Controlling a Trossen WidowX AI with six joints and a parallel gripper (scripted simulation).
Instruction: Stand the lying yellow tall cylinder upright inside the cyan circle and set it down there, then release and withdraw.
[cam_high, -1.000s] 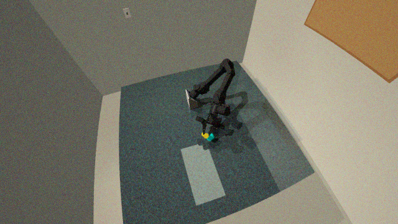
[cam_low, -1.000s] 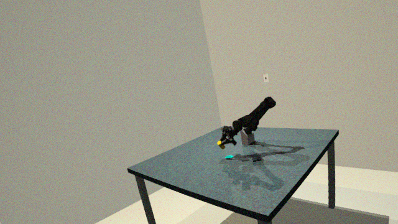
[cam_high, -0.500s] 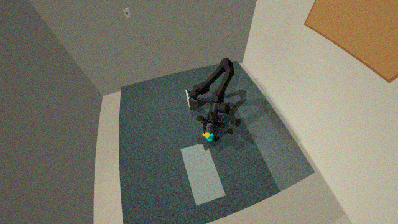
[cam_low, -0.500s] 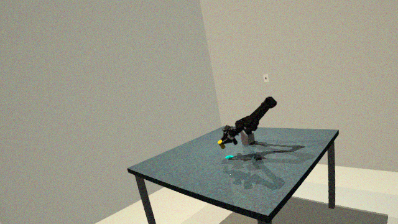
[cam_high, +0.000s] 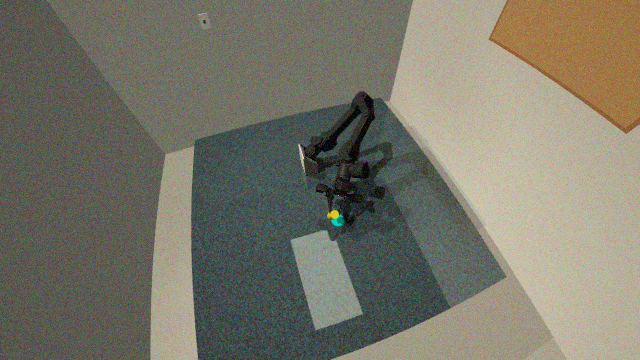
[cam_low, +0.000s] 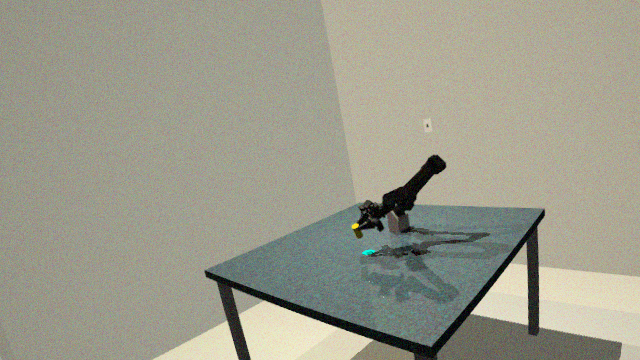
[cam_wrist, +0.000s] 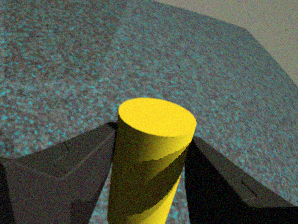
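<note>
Now: the cyan circle 30 mm behind my gripper tip, 30 mm to the left of it and 130 mm below it. From my gripper tip the other things lie so: yellow tall cylinder 10 mm behind, 20 mm below.
</note>
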